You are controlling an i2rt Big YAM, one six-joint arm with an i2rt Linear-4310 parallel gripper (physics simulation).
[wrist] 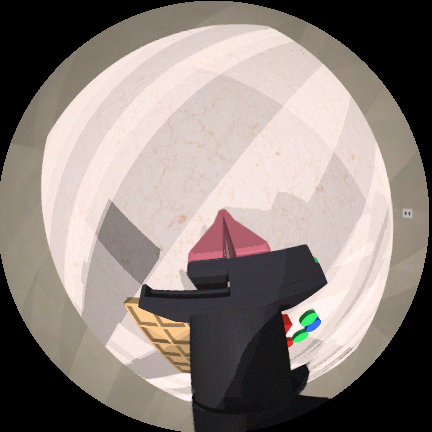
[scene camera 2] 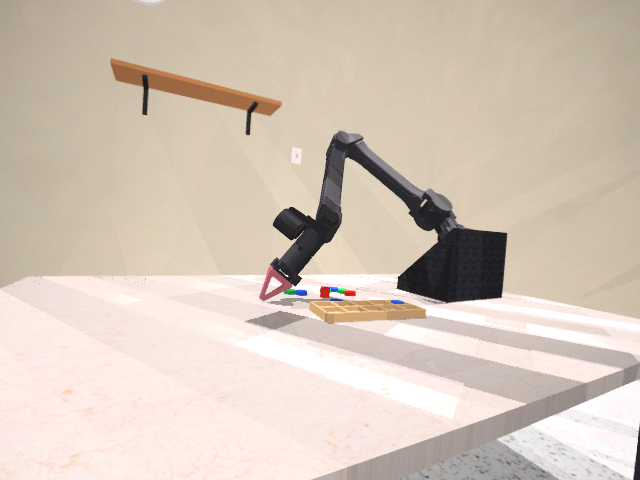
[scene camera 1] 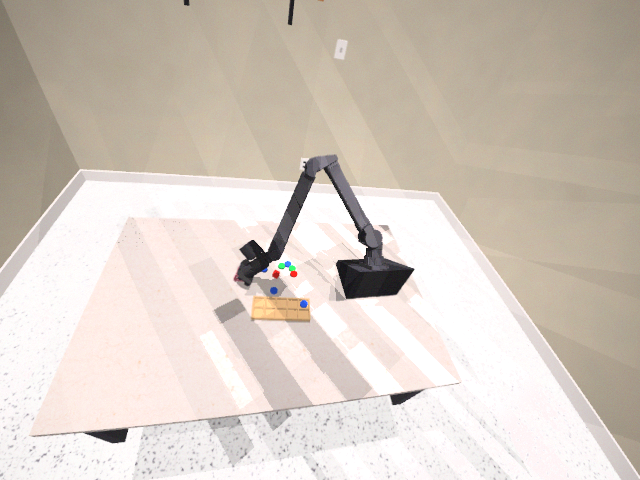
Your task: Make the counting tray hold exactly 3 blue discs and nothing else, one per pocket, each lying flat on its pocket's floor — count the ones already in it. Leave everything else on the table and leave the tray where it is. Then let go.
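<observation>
The wooden counting tray (scene camera 1: 252, 308) (scene camera 2: 358, 315) (wrist: 131, 301) lies on the table. One blue disc (scene camera 1: 303, 304) (scene camera 2: 397, 301) is in its back right corner pocket. A second blue disc (scene camera 1: 273, 290) (scene camera 2: 336, 299) lies on the table just behind the tray. A third blue disc (scene camera 1: 264, 270) (scene camera 2: 300, 292) lies farther back, partly hidden by the arm in scene camera 1. A fourth blue disc (scene camera 1: 287, 264) (scene camera 2: 333, 289) (wrist: 314, 325) lies among green and red pieces. My gripper (scene camera 1: 237, 279) (scene camera 2: 262, 298) (wrist: 222, 213) is shut and empty, low over the table, left of the discs and tray.
Two green discs (scene camera 1: 281, 266) (scene camera 1: 292, 268) (wrist: 308, 318) (wrist: 300, 336) and a red disc (scene camera 1: 293, 274) (scene camera 2: 349, 293) lie behind the tray, with a red block (scene camera 1: 276, 274) (scene camera 2: 324, 291). Another green disc (scene camera 2: 289, 291) is by the third blue disc. The black arm base (scene camera 1: 376, 279) (scene camera 2: 465, 268) stands at the right.
</observation>
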